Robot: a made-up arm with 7 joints.
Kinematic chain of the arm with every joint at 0, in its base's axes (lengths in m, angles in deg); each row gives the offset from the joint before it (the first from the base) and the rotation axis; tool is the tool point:
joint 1: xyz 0 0 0.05 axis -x
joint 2: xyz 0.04 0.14 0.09 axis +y
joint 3: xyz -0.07 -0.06 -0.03 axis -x
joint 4: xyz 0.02 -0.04 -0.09 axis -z
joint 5: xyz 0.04 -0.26 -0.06 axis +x
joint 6: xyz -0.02 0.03 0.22 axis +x
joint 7: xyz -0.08 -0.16 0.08 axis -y
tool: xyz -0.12 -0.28 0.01
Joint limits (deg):
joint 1: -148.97..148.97
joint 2: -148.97..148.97
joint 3: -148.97..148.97
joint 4: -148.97..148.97
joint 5: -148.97..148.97
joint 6: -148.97..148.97
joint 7: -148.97..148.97
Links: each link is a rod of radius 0.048 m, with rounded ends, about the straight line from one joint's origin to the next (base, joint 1, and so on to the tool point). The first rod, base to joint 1, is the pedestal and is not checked.
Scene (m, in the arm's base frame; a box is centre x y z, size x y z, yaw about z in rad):
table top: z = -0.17
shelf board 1: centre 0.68 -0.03 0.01 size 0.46 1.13 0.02 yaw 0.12
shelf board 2: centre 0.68 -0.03 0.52 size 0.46 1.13 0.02 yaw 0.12
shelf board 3: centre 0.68 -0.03 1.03 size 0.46 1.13 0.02 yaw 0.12
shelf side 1: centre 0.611 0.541 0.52 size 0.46 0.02 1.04 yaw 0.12
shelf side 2: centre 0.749 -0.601 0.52 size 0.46 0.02 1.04 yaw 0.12
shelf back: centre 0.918 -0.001 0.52 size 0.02 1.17 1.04 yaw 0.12
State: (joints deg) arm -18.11 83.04 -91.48 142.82 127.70 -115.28 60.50
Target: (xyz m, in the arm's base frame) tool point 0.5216 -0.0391 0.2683
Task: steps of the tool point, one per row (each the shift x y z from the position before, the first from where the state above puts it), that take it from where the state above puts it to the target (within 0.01 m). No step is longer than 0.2 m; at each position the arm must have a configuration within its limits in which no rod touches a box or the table.
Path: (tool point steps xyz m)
1: -0.1081 -0.0450 0.0485
2: -0.1514 -0.0106 0.0066
3: -0.1499 0.0063 -0.0550
4: 0.0266 -0.0216 -0.0804
5: 0.0186 -0.0288 -0.0885
6: 0.0066 -0.0365 -0.0935
7: -0.0085 -0.0437 -0.0949
8: -0.0259 -0.0494 -0.0926
9: -0.0440 -0.0528 -0.0869
10: 0.0782 0.0037 0.0237
11: 0.0921 0.0055 -0.0010
12: 0.0945 0.0227 -0.0227

